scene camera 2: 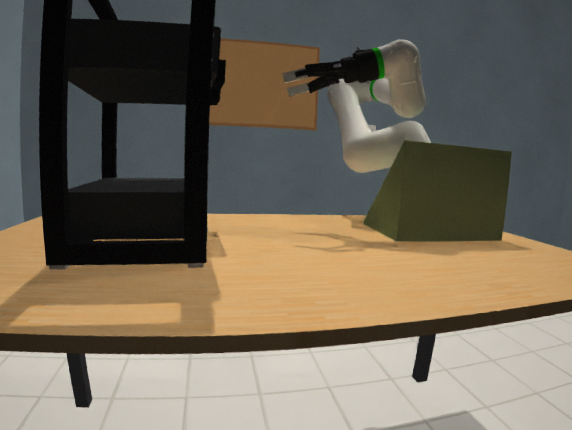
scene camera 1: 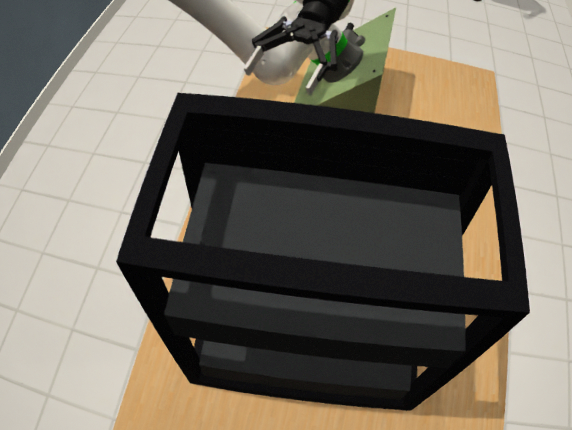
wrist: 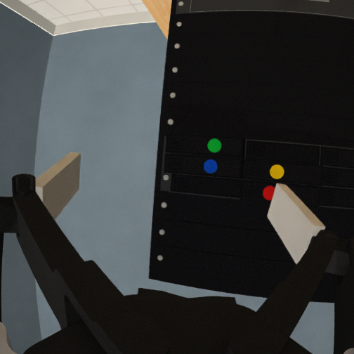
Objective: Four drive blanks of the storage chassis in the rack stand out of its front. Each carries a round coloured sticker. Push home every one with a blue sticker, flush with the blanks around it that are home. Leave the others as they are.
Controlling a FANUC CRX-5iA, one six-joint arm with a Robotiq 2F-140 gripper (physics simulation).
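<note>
The rack (scene camera 1: 320, 272) (scene camera 2: 197, 160) is a black frame holding the dark storage chassis (scene camera 1: 340, 225) (scene camera 2: 127, 45). In the wrist view, one blank with a blue sticker (wrist: 210, 166) is in the left column, directly below the blank with a green sticker (wrist: 214, 145). To their right are a yellow sticker (wrist: 277, 171) and, below it, a red sticker (wrist: 269, 193), partly hidden by the right finger. Dark parts stand out of the rack's front in scene camera 2; which blanks they are I cannot tell. My gripper (scene camera 1: 280, 77) (scene camera 2: 291, 84) (wrist: 177, 186) is open and empty, apart from the rack's front.
A green wedge-shaped base (scene camera 1: 345, 85) (scene camera 2: 450, 192) carries the arm on the wooden table (scene camera 1: 440, 75) (scene camera 2: 300, 285). A lower dark unit (scene camera 2: 125, 215) sits in the bottom of the rack. A brown board (scene camera 2: 265, 85) is on the wall behind.
</note>
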